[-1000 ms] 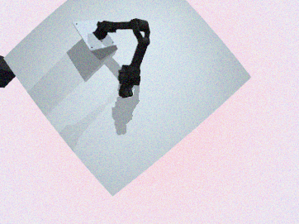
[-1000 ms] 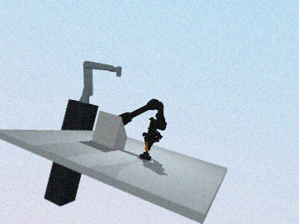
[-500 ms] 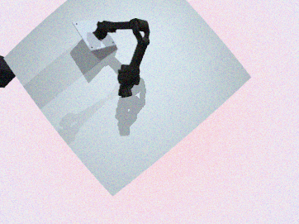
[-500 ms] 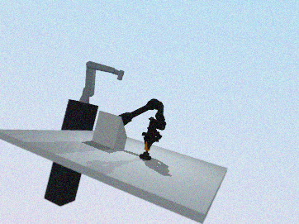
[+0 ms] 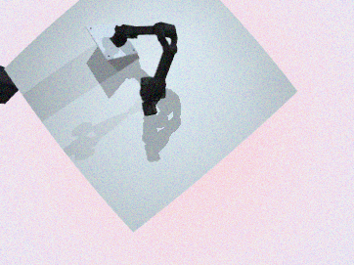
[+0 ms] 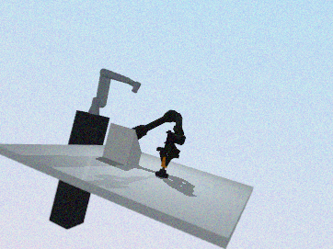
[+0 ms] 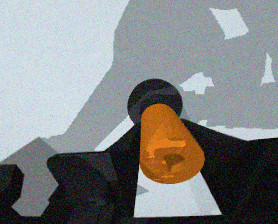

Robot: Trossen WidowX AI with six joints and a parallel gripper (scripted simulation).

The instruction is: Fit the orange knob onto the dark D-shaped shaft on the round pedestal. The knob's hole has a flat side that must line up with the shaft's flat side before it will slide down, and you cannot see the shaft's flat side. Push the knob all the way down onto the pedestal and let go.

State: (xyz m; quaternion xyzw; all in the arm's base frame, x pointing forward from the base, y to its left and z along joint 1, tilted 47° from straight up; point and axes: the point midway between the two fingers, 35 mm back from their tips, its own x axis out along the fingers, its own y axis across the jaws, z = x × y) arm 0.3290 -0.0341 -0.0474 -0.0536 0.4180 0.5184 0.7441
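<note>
Right now my gripper tip is 20 mm below the orange knob. Also, from my gripper tip: dark round pedestal (40 mm below).
</note>
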